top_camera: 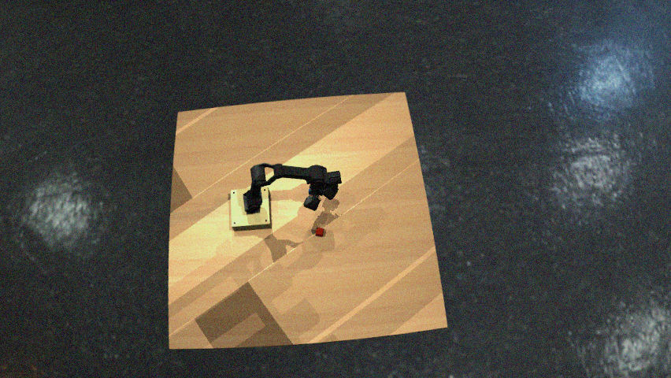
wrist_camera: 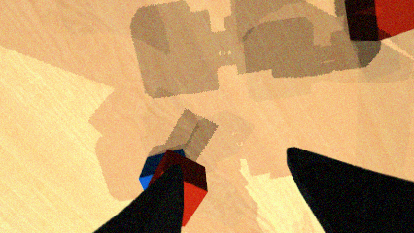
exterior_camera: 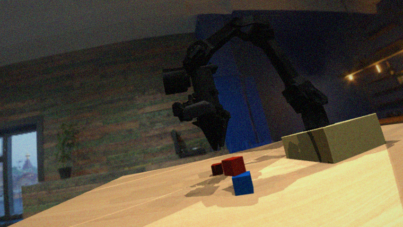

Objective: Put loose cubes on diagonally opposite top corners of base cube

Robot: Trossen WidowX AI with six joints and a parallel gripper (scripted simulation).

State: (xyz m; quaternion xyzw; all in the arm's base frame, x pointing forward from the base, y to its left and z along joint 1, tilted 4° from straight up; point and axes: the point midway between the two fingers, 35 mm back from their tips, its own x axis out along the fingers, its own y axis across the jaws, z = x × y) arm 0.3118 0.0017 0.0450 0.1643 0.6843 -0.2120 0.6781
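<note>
The blue cube is 20 mm behind my gripper tip, 70 mm to the left of it and 70 mm below it.
</note>
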